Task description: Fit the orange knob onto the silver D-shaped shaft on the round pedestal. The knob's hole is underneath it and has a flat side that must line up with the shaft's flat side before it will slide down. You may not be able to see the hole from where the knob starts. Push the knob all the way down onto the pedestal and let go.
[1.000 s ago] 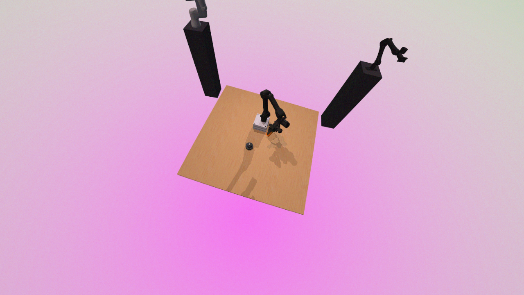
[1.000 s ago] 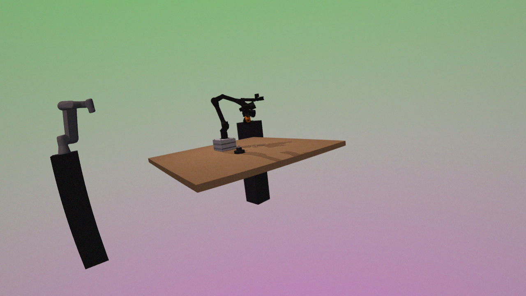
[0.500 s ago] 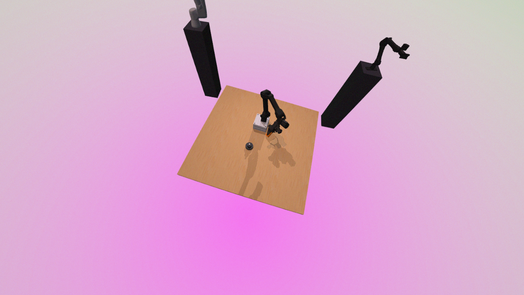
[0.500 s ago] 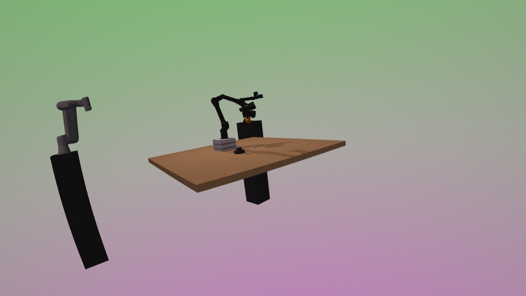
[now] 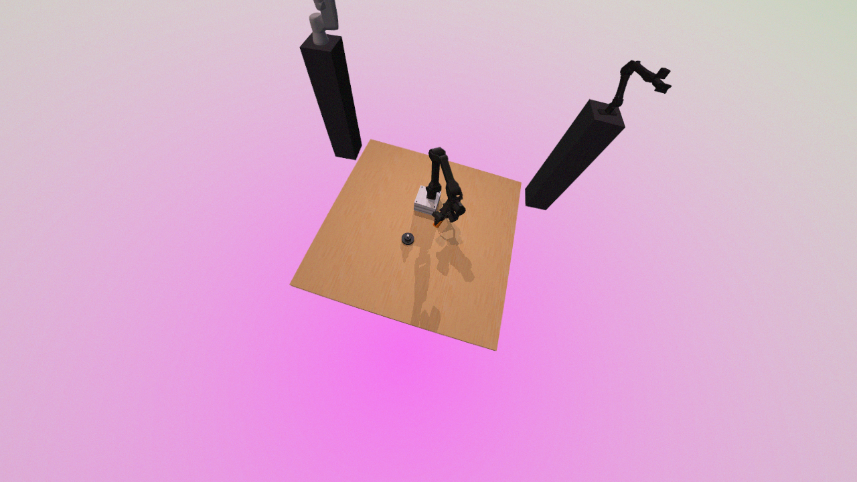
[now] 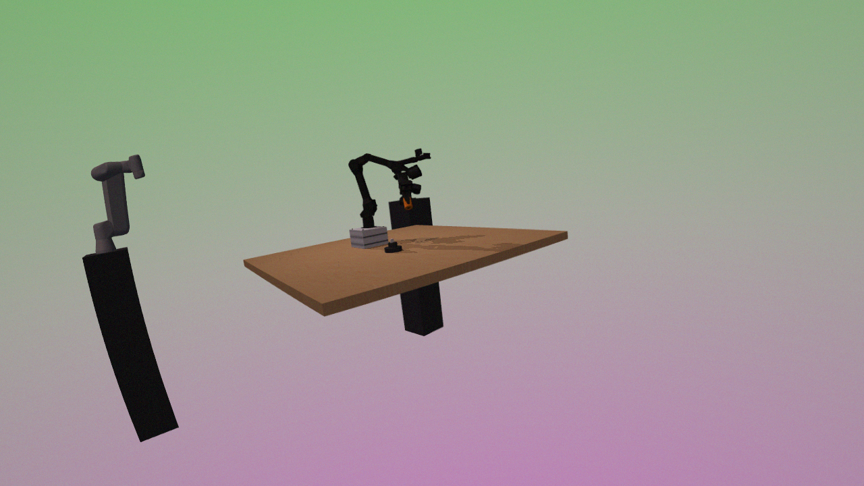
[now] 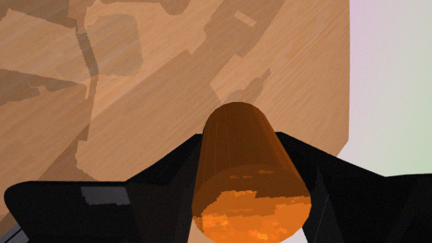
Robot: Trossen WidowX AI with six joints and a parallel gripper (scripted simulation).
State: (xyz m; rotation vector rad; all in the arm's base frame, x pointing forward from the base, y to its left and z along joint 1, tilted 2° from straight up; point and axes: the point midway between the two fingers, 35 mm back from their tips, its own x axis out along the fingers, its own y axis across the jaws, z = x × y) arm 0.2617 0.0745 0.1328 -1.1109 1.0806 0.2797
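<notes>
Now: gripper tip 3 cm below the orange knob, 2 cm past it and 1 cm to the right of it. Round my gripper tip: pedestal: 17 cm to the right, 17 cm below, 4 cm ahead.
</notes>
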